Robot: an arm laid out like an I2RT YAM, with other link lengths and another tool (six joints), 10 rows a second.
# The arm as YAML. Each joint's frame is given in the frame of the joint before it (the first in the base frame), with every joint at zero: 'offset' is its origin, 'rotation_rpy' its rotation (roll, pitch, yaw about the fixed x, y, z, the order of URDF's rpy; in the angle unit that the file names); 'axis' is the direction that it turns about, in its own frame. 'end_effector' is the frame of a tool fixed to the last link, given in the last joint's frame.
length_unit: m
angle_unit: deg
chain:
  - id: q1
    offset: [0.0, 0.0, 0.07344]
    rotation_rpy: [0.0, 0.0, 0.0]
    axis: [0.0, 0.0, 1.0]
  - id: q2
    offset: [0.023, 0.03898, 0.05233]
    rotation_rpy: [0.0, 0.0, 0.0]
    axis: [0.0, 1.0, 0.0]
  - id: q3
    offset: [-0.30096, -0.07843, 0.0]
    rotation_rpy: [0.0, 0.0, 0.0]
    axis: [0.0, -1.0, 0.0]
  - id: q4
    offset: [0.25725, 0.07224, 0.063]
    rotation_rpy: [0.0, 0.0, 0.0]
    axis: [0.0, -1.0, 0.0]
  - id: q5
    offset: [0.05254, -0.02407, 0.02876]
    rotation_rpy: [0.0, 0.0, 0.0]
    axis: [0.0, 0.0, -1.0]
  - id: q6
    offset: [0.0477, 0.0, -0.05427]
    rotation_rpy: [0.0, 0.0, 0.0]
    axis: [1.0, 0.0, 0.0]
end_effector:
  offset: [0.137, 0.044, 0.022]
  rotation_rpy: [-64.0, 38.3, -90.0]
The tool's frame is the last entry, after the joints.
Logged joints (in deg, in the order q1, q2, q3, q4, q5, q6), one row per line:
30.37 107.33 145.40 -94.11 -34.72 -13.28
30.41 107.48 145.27 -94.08 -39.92 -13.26
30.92 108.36 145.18 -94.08 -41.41 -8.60
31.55 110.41 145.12 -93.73 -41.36 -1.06
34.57 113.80 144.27 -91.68 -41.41 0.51
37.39 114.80 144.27 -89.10 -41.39 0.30
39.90 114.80 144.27 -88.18 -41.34 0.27
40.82 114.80 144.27 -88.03 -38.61 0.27
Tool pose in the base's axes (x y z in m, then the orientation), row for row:
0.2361 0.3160 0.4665 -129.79 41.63 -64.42
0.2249 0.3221 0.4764 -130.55 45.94 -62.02
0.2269 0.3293 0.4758 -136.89 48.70 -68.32
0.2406 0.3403 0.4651 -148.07 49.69 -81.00
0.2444 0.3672 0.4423 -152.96 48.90 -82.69
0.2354 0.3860 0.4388 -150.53 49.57 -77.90
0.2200 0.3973 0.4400 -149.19 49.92 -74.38
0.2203 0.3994 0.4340 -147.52 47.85 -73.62
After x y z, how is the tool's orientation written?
As angles about the fixed x, y, z axes (roll, pitch, yaw), in degrees.
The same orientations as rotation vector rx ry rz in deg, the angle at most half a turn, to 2 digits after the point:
-87.83 79.95 8.41
-87.19 78.65 14.53
-85.66 83.58 17.99
-83.27 92.63 20.53
-86.03 94.16 23.14
-87.86 90.58 24.27
-89.53 87.98 25.43
-90.40 87.83 22.59

